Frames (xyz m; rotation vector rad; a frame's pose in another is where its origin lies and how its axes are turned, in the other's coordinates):
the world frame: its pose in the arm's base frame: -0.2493 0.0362 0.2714 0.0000 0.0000 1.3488
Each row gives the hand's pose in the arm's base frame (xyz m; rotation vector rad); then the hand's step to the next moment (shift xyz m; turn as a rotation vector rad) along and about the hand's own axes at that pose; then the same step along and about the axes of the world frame.
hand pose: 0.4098 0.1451 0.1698 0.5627 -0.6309 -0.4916
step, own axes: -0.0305 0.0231 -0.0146 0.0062 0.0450 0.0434
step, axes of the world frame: 0.0374 0.0146 -0.0079 0.0121 0.0161 0.0595
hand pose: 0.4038 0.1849 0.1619 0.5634 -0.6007 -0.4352
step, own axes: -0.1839 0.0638 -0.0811 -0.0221 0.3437 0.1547
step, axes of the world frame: 0.1560 0.1088 -0.0910 0.2042 0.0864 0.3056
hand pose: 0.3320 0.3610 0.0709 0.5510 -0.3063 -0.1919
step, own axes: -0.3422 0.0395 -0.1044 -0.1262 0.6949 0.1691
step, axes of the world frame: 0.1061 0.3128 -0.1430 0.4951 0.2221 0.4827
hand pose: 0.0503 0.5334 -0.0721 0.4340 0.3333 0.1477
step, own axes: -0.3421 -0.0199 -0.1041 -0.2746 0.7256 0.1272
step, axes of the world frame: -0.1264 0.3351 -0.0002 0.4731 0.3765 0.5025
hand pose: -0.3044 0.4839 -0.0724 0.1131 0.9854 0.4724
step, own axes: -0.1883 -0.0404 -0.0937 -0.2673 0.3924 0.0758
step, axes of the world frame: -0.1587 0.1184 0.0816 0.1957 0.2402 0.3677
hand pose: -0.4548 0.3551 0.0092 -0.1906 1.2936 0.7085
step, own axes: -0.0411 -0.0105 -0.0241 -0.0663 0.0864 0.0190
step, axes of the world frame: -0.0387 0.0092 0.0283 0.0418 0.0514 0.0885
